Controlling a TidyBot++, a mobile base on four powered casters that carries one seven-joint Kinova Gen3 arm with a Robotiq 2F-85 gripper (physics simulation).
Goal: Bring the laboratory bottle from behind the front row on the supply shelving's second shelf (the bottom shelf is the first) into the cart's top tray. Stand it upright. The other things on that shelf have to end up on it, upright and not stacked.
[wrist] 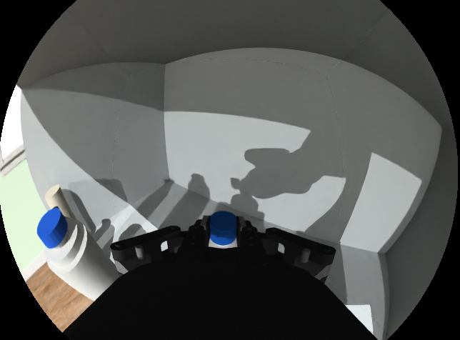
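Observation:
My gripper (223, 224) is shut on a white bottle with a blue cap (223, 224), at the lower middle of the wrist view. The cap shows between the two fingers, with a little of the white top below it; the rest of this bottle is hidden by the gripper. Another white bottle with a blue cap (80, 257) stands at the lower left, to the left of the gripper and apart from it. The shelf's grey back wall (215, 145) rises behind the held bottle. The cart does not show in this view.
A cream cylindrical top (57, 200) shows just behind the left bottle. The bay's left side wall (142, 135) and the grey surface overhead (240, 25) enclose the space. Wooden floor (55, 285) shows past the shelf's edge at the lower left. Shadows fall on the back wall.

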